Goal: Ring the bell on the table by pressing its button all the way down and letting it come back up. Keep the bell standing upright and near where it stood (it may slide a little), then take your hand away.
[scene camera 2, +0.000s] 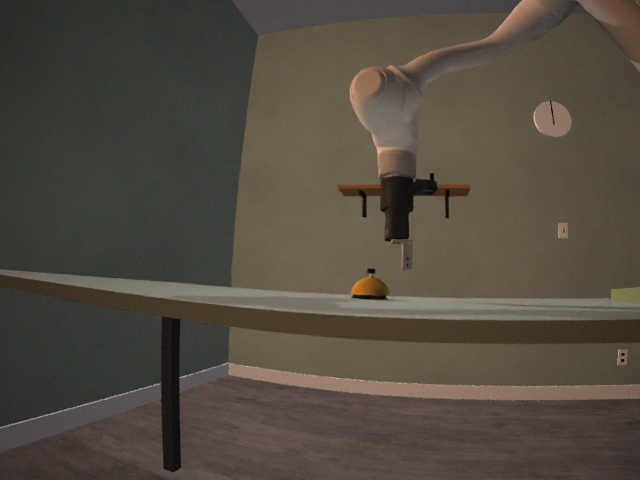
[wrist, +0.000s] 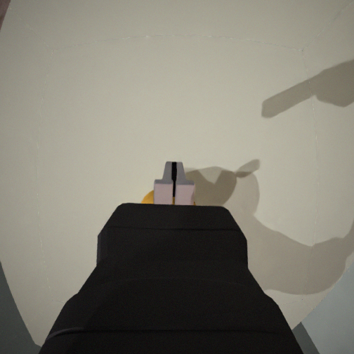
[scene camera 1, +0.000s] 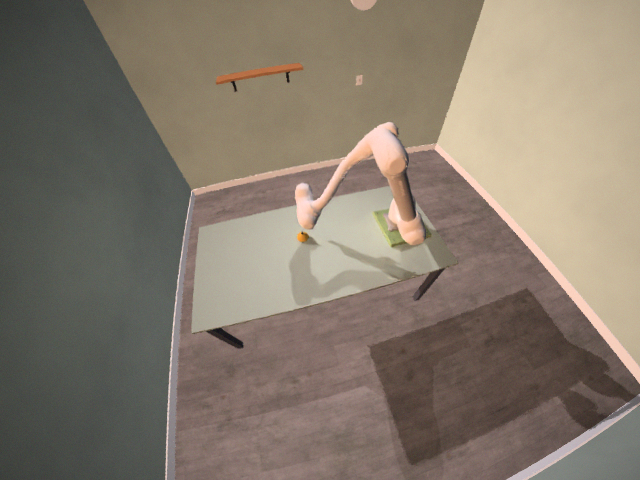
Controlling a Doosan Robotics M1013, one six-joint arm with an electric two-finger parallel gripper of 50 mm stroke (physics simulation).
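Frame: origin at the arm's base, x ahead, y left, z up, level; millimetres.
Where they show: gripper, between the fingertips: (scene camera 2: 406,269); arm's base, origin of its link: (scene camera 1: 396,221).
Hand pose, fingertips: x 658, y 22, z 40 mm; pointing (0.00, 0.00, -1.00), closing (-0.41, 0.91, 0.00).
Each offset is from my fingertips to the top centre of the thing. Level surfaces: height alone.
The bell {dx +74, dy +28, dz -1 mm} (scene camera 1: 302,237) (scene camera 2: 369,287) (wrist: 148,198) is an orange dome on a dark base and stands upright on the table. Its small black button {dx +74, dy +28, dz -1 mm} (scene camera 2: 371,270) is up on a short stem. My gripper (scene camera 2: 406,267) (wrist: 173,172) points down with its pale fingers shut and empty. In scene camera 2 the fingertips are to the right of the button, at about its height in the picture and apart from it. In the wrist view the fingers and the black gripper body hide most of the bell, and the button does not show. In scene camera 1 the fingers are hidden.
The pale table {dz -67 mm} (scene camera 1: 237,279) (scene camera 2: 232,299) carries the bell and a green base plate (scene camera 1: 383,227) (scene camera 2: 626,294) under the arm's foot at the right. An orange wall shelf (scene camera 1: 258,73) (scene camera 2: 354,190) hangs on the far wall. Arm shadows fall across the table.
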